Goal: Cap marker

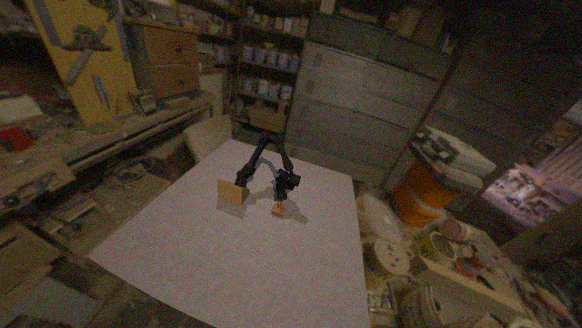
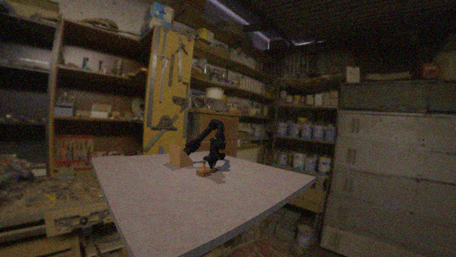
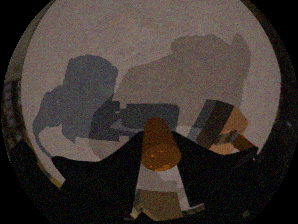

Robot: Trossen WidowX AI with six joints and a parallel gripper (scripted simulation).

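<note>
My gripper tip is now 110 mm to the left of the holder block, 20 mm short of it and 10 mm above it. Also, from my gripper tip: orange cap 10 mm above.
</note>
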